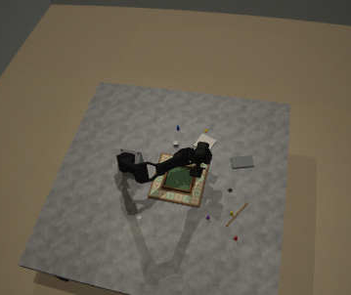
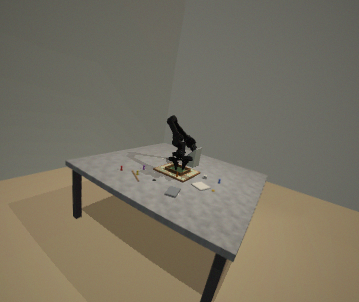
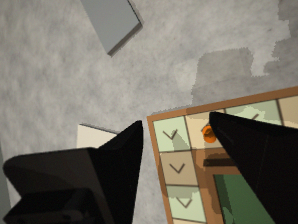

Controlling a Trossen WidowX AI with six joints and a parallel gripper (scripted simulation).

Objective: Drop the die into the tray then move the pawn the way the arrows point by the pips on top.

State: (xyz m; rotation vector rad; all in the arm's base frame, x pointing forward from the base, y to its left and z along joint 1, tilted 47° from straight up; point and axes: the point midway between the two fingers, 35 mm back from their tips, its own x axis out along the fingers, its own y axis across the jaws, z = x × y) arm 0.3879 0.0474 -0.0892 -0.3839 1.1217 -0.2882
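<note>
The orange pawn lies 50 mm below my gripper tip, 20 mm to the right of it and 20 mm behind it. The rest, counted from my gripper tip: tray 130 mm behind, 90 mm to the right, 70 mm below; black disc 150 mm ahead, 90 mm to the right, 70 mm below; white card 170 mm to the left, 70 mm below, 50 mm behind.
</note>
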